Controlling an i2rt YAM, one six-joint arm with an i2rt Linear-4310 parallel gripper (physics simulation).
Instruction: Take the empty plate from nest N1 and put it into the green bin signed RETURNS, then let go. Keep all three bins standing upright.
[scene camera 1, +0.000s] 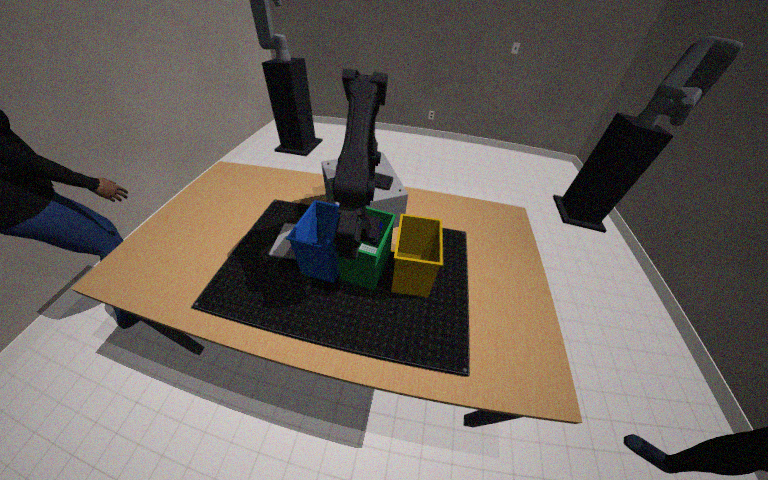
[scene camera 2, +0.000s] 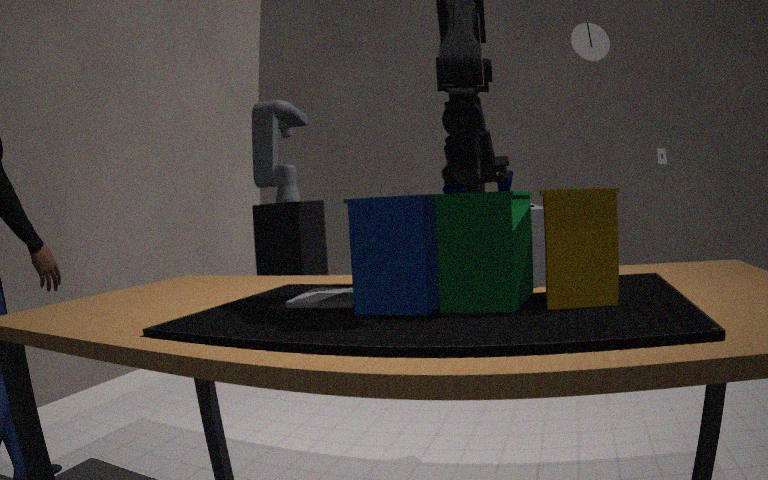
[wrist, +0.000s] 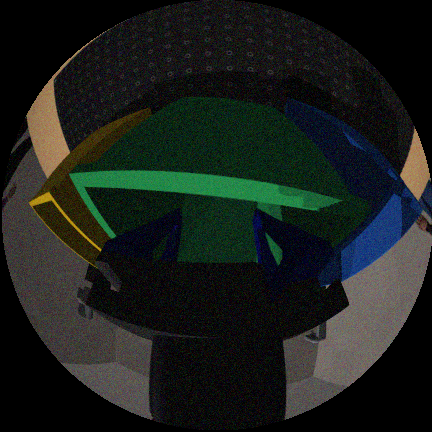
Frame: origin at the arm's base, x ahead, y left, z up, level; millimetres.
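Where they show: gripper, fingertip midpoint: (scene camera 1: 365, 242) (wrist: 216, 214).
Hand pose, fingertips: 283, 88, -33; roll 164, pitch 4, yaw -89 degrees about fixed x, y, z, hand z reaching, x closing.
After its pixels a point has its place, as x, y, z.
The green bin (scene camera 1: 359, 274) @[356, 92, -101] (scene camera 2: 481, 254) @[357, 92, -76] (wrist: 215, 140) @[356, 89, -16] stands upright on the mat, turned slightly, close beside the blue bin (scene camera 1: 317, 263) @[373, -35, -75] (scene camera 2: 393, 254) @[373, -40, -71] (wrist: 375, 245) @[287, -107, 0]. The yellow bin (scene camera 1: 413, 278) @[344, 253, -71] (scene camera 2: 581, 249) @[345, 251, -75] (wrist: 117, 130) @[347, 194, -82] stands upright on the other side, across a gap. My gripper (scene camera 2: 480, 189) (wrist: 216, 214) @[283, 88, -33] is open and empty, pointing down at the green bin's mouth. A small pale ribbed patch (scene camera 1: 368, 247) @[204, 74, -150] shows within the green bin's rim; I cannot tell whether it is the plate. No plate is clearly identifiable, and no nest label is readable.
A flat grey-white piece (scene camera 1: 281, 243) @[279, -239, -152] (scene camera 2: 317, 298) @[298, -214, -152] lies on the black mat (scene camera 1: 339, 322) @[494, 74, -164] (scene camera 2: 640, 322) @[470, 342, -164] left of the blue bin, which partly hides it. The wooden table (scene camera 1: 504, 316) @[335, 567, -177] (scene camera 2: 73, 316) @[527, -701, -177] surrounds the mat. A grey block (scene camera 1: 390, 195) @[55, 110, -16] stands behind the bins. A person stands at the left.
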